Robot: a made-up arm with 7 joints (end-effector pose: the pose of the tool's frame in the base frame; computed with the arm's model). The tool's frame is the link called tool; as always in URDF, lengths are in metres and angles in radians. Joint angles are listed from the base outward.
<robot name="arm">
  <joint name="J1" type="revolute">
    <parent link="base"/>
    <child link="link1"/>
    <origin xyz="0 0 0.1" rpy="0 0 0"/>
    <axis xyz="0 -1 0"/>
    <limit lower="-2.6" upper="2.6"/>
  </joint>
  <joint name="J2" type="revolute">
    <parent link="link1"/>
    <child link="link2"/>
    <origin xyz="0.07 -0.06 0.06" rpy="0 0 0"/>
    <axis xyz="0 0 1"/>
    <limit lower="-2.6" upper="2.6"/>
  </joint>
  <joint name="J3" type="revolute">
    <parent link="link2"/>
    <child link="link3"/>
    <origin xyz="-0.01 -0.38 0.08" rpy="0 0 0"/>
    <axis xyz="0 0 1"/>
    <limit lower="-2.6" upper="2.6"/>
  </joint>
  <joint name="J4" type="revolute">
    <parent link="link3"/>
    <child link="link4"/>
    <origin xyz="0.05 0.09 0.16" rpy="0 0 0"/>
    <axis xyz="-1 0 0"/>
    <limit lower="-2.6" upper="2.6"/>
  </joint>
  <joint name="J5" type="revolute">
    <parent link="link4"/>
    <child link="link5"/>
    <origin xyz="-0.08 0.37 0.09" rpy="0 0 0"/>
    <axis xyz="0 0 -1"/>
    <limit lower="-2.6" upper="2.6"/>
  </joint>
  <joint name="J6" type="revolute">
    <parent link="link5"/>
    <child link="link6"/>
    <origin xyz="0.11 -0.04 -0.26" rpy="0 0 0"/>
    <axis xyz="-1 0 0"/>
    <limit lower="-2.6" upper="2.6"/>
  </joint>
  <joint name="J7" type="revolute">
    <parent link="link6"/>
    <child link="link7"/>
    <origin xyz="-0.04 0.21 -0.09" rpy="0 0 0"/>
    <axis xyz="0 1 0"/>
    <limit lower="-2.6" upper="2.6"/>
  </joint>
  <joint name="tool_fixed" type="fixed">
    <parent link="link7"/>
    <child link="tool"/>
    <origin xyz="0.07 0.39 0.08" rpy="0 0 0"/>
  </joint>
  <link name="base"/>
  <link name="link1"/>
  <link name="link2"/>
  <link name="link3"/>
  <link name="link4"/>
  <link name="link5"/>
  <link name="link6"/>
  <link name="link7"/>
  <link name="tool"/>
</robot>
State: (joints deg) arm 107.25 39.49 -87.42 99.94 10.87 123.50 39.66
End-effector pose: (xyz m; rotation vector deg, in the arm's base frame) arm -0.4612 -0.7498 -0.0833 51.15 -91.03 133.40
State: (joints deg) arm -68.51 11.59 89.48 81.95 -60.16 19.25 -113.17
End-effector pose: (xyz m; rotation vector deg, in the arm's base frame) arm -0.1526 -0.8641 -0.4646 -118.35 55.60 -103.38
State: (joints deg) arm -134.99 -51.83 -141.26 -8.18 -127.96 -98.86 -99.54
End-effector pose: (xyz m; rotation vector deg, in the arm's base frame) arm 0.8316 -0.7013 -0.1753 -72.39 -28.25 -48.15
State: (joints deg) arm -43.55 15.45 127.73 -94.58 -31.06 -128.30 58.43
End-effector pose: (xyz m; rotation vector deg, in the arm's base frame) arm 0.3860 -0.0231 0.3538 -28.49 -32.65 26.53
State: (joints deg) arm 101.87 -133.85 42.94 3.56 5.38 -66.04 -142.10
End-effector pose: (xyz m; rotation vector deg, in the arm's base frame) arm -0.6994 0.2337 0.5548 -13.72 36.62 93.79
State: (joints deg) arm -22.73 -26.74 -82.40 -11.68 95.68 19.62 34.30
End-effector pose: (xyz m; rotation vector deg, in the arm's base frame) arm 0.0064 -0.9297 -0.0027 -36.32 -6.70 147.27
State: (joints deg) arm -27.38 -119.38 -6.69 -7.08 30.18 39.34 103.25
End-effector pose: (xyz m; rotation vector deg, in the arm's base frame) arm 0.0375 -0.4975 -0.2695 -89.57 -50.00 122.90
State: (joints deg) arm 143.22 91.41 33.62 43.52 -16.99 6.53 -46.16
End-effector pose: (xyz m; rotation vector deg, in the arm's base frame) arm 0.2710 -0.5183 0.5163 117.42 38.15 -57.79
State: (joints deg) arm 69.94 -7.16 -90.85 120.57 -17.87 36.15 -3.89
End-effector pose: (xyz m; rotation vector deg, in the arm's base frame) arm -0.1233 -0.2889 -0.6662 -55.27 66.02 -47.55
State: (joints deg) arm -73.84 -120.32 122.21 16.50 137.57 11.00 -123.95
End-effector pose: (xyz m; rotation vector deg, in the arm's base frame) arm -0.0140 0.1396 -0.0123 -136.16 -29.79 34.35
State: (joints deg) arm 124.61 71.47 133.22 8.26 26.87 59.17 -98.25
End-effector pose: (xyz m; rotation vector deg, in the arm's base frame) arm 0.0471 -0.7389 0.8760 23.74 -23.43 -112.15
